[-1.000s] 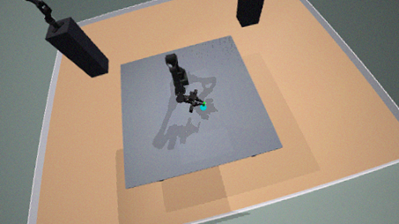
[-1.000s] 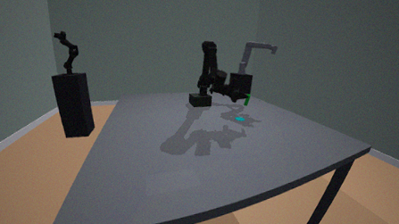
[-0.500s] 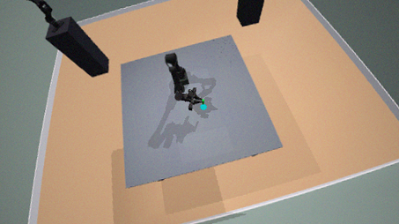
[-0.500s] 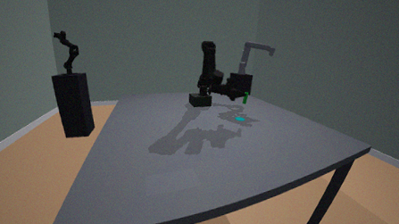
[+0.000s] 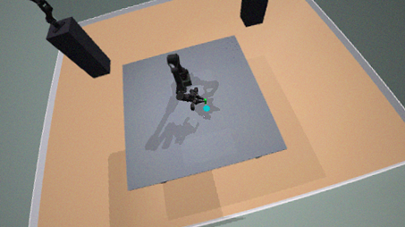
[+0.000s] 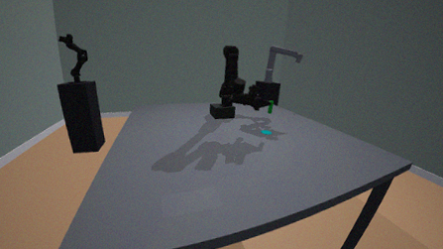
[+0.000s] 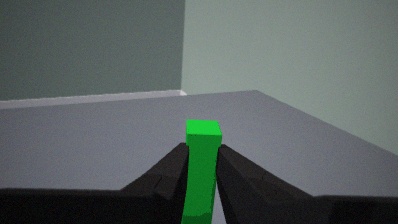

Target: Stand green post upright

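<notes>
Now: the cyan circle 160 mm below my gripper tip. From my gripper tip the other things lie so: green post (20 mm below).
</notes>
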